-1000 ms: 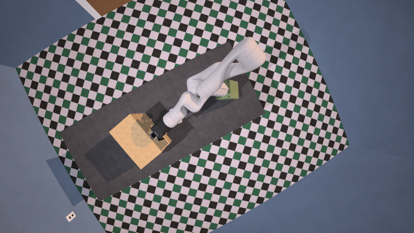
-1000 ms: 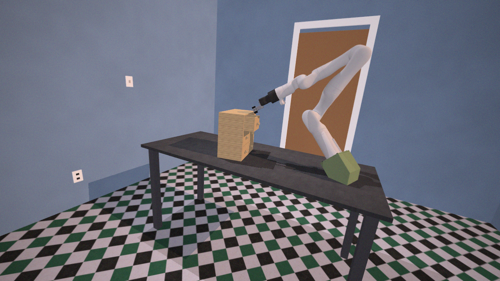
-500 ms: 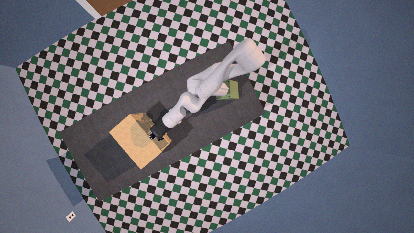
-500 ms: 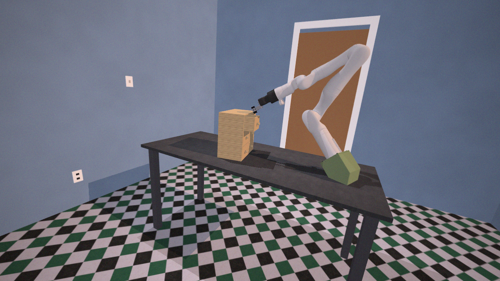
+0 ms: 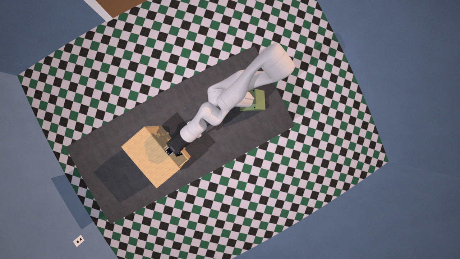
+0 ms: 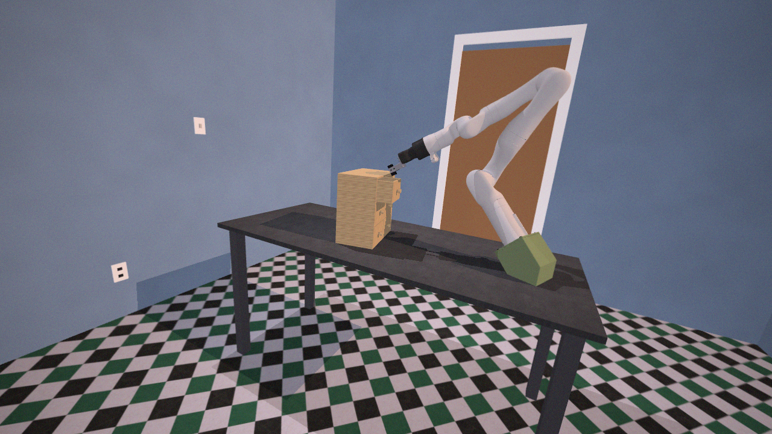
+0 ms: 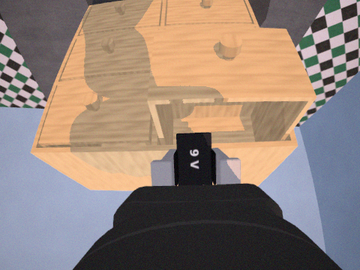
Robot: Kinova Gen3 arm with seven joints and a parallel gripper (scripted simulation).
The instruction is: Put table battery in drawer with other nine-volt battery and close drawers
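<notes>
My gripper is now 1 cm short of the black nine-volt battery.
</notes>
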